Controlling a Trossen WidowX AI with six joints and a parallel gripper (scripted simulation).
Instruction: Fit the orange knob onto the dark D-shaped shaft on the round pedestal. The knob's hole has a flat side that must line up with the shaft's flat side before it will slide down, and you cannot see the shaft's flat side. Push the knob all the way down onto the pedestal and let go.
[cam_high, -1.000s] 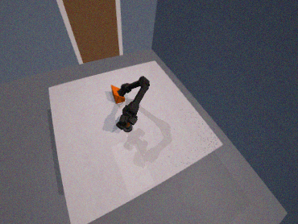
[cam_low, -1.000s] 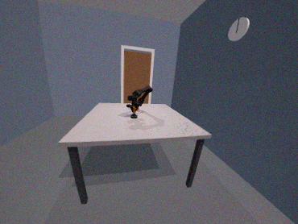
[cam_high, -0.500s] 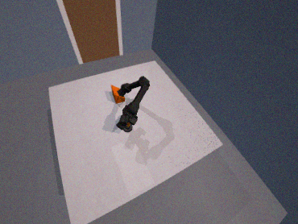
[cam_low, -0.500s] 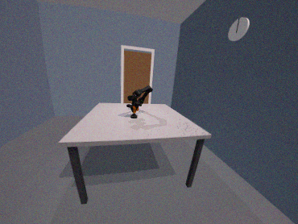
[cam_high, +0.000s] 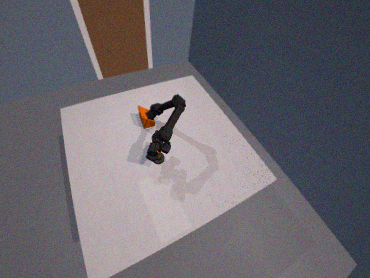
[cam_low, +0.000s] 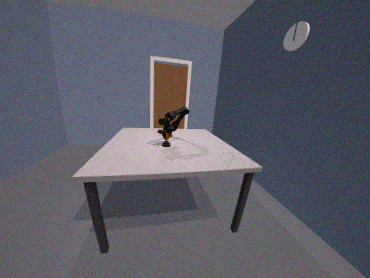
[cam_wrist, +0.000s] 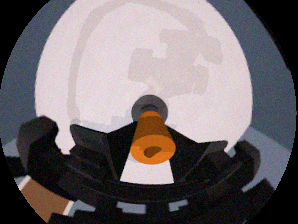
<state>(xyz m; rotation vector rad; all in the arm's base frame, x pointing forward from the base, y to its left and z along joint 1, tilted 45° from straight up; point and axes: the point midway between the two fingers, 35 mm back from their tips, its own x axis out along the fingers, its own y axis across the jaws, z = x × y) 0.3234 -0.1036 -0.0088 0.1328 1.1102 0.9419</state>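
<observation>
Now: gripper tip 20 mm below the orange knob. From my gripper tip the other things lie so: dark round pedestal: 40 mm below.
</observation>
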